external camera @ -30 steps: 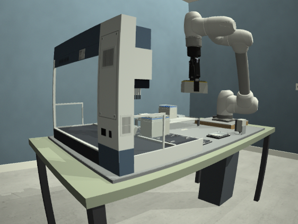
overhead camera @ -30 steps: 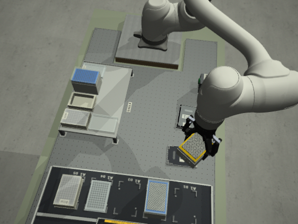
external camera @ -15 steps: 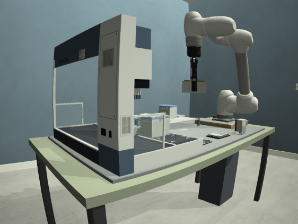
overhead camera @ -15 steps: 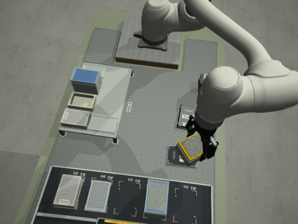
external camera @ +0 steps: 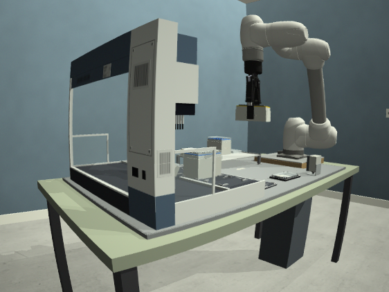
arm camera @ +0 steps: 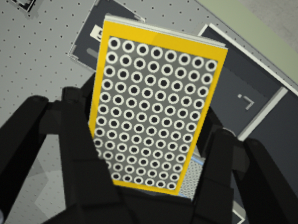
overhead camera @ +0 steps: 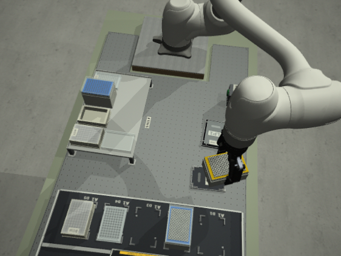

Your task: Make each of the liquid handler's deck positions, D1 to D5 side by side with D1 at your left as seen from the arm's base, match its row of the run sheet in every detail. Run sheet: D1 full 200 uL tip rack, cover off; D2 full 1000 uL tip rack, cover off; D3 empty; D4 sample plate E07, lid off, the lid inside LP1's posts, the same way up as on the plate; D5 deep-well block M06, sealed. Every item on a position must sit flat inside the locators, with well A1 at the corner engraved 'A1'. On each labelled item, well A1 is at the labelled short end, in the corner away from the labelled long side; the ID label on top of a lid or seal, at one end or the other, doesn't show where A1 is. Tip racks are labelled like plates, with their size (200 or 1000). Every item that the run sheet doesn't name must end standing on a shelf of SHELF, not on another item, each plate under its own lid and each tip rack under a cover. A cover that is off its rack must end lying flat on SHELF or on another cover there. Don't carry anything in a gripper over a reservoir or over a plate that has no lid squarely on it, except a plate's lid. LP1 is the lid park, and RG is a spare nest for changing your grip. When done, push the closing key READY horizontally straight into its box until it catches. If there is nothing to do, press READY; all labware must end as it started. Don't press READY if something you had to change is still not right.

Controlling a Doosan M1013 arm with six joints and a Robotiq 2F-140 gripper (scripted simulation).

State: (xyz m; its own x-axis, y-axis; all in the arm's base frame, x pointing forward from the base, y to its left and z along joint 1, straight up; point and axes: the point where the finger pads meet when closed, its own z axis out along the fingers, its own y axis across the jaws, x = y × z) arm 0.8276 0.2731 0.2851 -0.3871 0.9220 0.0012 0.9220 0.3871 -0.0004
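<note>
Right now my hand is 19 cm above the blue-rimmed tip rack, 16 cm short of it and 13 cm to the left of it. Round my hand: clear lid 31 cm behind, 30 cm below, 2 cm to the right; then yellow-rimmed tip rack 1 cm ahead, 1 cm above; then RG nest 31 cm below, 9 cm behind, 2 cm to the right.
</note>
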